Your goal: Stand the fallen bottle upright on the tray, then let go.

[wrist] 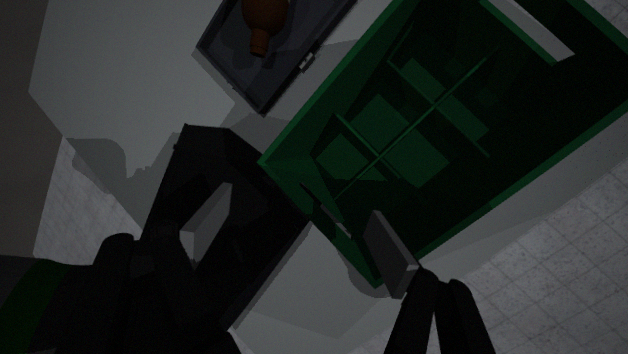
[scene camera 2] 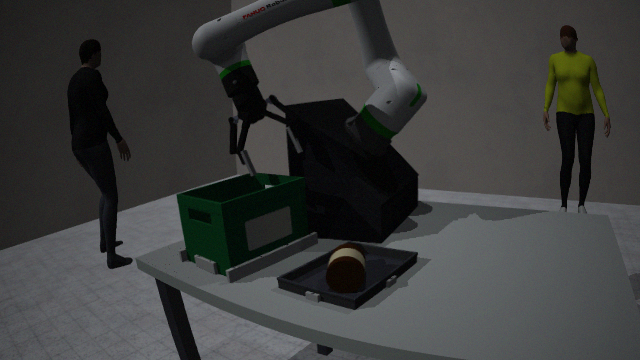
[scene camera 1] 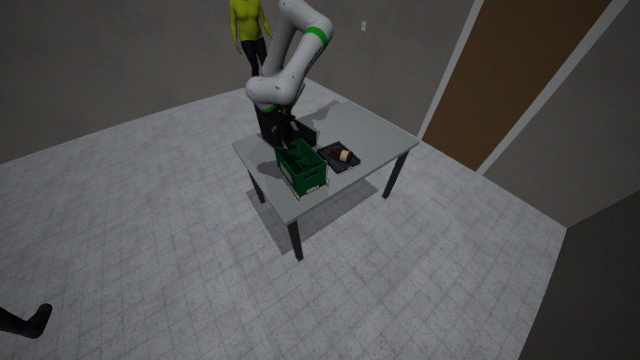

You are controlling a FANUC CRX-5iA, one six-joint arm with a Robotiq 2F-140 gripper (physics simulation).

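Places are measured from the arm's base along level axes (x down, y back, z left), in millimetres.
Pixels of known places: gripper, fingertip midpoint: [wrist: 302, 211] [scene camera 2: 276, 164] [scene camera 1: 291, 138]; arm's base at its link origin: [scene camera 2: 364, 138].
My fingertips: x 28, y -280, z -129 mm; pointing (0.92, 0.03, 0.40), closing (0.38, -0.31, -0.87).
Observation:
Ahead of a thing's pixels: the offset from my fingertips to its top centre. Level surfaces: height alone.
The brown bottle @[dz +257, dx +127, dy -174 mm] [scene camera 1: 342, 154] [scene camera 2: 346, 270] [wrist: 265, 17] with a cream label lies on its side in the dark tray [scene camera 1: 336, 164] [scene camera 2: 385, 261] [wrist: 250, 82]. In scene camera 2 its round base faces the camera. In the wrist view its neck points down the picture, and its label end is cut off by the top edge. My gripper [scene camera 1: 289, 136] [scene camera 2: 274, 154] [wrist: 302, 211] is wide open and empty. It hangs above the back end of the green crate, to one side of the tray and higher than the bottle, not touching it.
The green crate @[dz -41, dx +31, dy -115 mm] [scene camera 1: 312, 184] [scene camera 2: 205, 241] [wrist: 315, 102], with dividers inside, stands beside the tray between low grey rails. The black robot pedestal [scene camera 2: 350, 200] [wrist: 240, 250] is behind them. Two people [scene camera 2: 92, 110] [scene camera 2: 572, 85] stand beyond the table @[dx +206 mm] [scene camera 1: 375, 120] [scene camera 2: 500, 280].

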